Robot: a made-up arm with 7 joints. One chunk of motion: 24 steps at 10 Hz.
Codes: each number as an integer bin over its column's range. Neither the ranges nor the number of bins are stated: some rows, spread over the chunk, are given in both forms.
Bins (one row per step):
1: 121 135 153 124 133 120 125
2: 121 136 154 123 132 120 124
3: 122 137 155 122 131 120 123
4: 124 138 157 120 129 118 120
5: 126 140 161 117 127 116 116
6: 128 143 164 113 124 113 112
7: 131 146 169 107 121 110 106
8: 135 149 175 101 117 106 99
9: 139 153 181 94 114 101 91
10: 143 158 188 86 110 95 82
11: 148 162 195 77 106 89 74
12: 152 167 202 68 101 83 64
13: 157 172 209 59 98 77 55
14: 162 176 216 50 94 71 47
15: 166 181 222 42 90 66 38
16: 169 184 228 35 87 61 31
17: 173 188 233 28 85 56 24
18: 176 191 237 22 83 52 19
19: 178 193 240 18 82 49 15
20: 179 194 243 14 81 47 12
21: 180 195 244 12 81 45 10
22: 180 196 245 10 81 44 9
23: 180 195 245 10 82 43 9
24: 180 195 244 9 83 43 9
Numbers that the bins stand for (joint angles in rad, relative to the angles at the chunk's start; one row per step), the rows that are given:
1: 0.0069 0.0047 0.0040 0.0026 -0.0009 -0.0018 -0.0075
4: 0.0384 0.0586 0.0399 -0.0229 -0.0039 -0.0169 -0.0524
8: 0.1535 0.2562 0.2016 -0.1444 -0.0128 -0.1077 -0.2409
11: 0.2896 0.4896 0.3812 -0.2978 -0.0210 -0.2364 -0.4655
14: 0.4362 0.7411 0.5698 -0.4704 -0.0300 -0.3726 -0.7079
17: 0.5514 0.9566 0.7224 -0.6110 -0.0367 -0.4862 -0.9145
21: 0.6247 1.0824 0.8212 -0.7133 -0.0396 -0.5694 -1.0402
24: 0.6247 1.0824 0.8212 -0.7325 -0.0382 -0.5845 -1.0492
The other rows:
2: 0.0069 0.0227 0.0130 -0.0038 -0.0016 -0.0018 -0.0164
3: 0.0174 0.0406 0.0220 -0.0102 -0.0024 -0.0018 -0.0254
5: 0.0593 0.0945 0.0758 -0.0421 -0.0054 -0.0320 -0.0883
6: 0.0802 0.1484 0.1028 -0.0677 -0.0076 -0.0547 -0.1242
7: 0.1116 0.2023 0.1477 -0.1060 -0.0098 -0.0775 -0.1781
9: 0.1954 0.3280 0.2555 -0.1891 -0.0151 -0.1456 -0.3128
10: 0.2373 0.4178 0.3183 -0.2403 -0.0180 -0.1910 -0.3936
12: 0.3315 0.5795 0.4440 -0.3553 -0.0247 -0.2818 -0.5553
13: 0.3839 0.6693 0.5069 -0.4129 -0.0270 -0.3272 -0.6361
15: 0.4781 0.8309 0.6236 -0.5215 -0.0329 -0.4105 -0.7887
16: 0.5095 0.8848 0.6775 -0.5663 -0.0352 -0.4483 -0.8516
18: 0.5828 1.0105 0.7584 -0.6494 -0.0382 -0.5164 -0.9594
19: 0.6038 1.0464 0.7853 -0.6749 -0.0389 -0.5391 -0.9953
20: 0.6142 1.0644 0.8122 -0.7005 -0.0396 -0.5543 -1.0222
22: 0.6247 1.1003 0.8302 -0.7261 -0.0396 -0.5770 -1.0492
23: 0.6247 1.0824 0.8302 -0.7261 -0.0389 -0.5845 -1.0492

